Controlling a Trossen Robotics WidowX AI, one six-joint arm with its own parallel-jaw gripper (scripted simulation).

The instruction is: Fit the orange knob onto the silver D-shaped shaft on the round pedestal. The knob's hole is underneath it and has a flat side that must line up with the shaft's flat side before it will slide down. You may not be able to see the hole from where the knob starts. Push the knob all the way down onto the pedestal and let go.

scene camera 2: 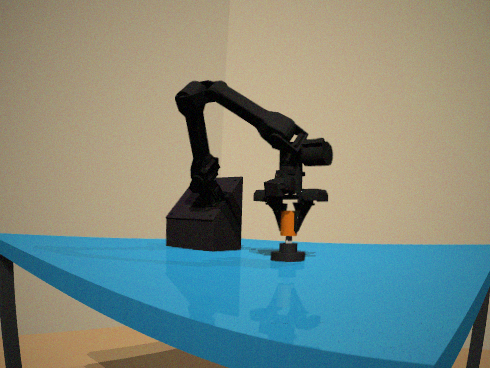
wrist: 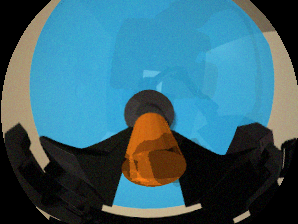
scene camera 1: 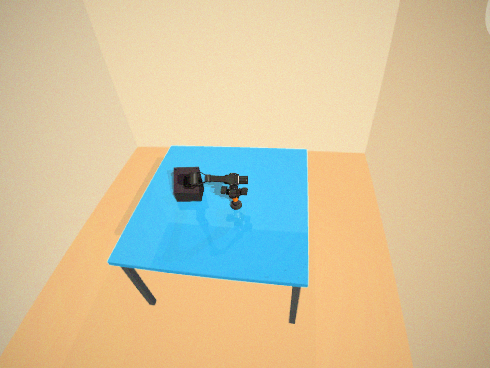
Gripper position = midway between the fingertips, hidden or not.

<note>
The gripper (scene camera 2: 288, 231) carries an orange knob (wrist: 153, 158). Further things: a pedestal (wrist: 148, 101).
The gripper is seen too in the wrist view (wrist: 151, 132).
</note>
